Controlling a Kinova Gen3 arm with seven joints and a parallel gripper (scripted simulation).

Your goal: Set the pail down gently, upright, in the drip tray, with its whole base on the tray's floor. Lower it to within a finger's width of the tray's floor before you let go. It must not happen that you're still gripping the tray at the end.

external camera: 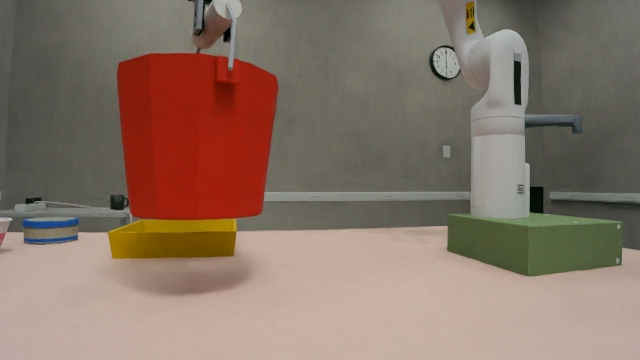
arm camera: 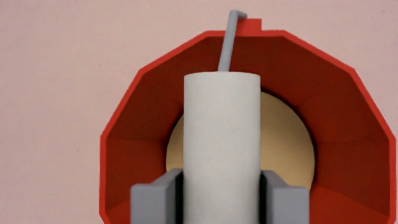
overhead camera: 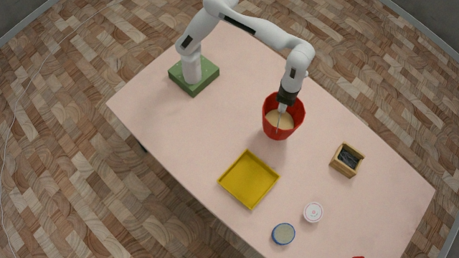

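Right now my hand is 10 mm short of the red pail and 100 mm above it. From my hand the other things lie so: yellow drip tray: 90 mm ahead, 270 mm to the right, 320 mm below; wooden box: 390 mm ahead, 140 mm to the left, 290 mm below.
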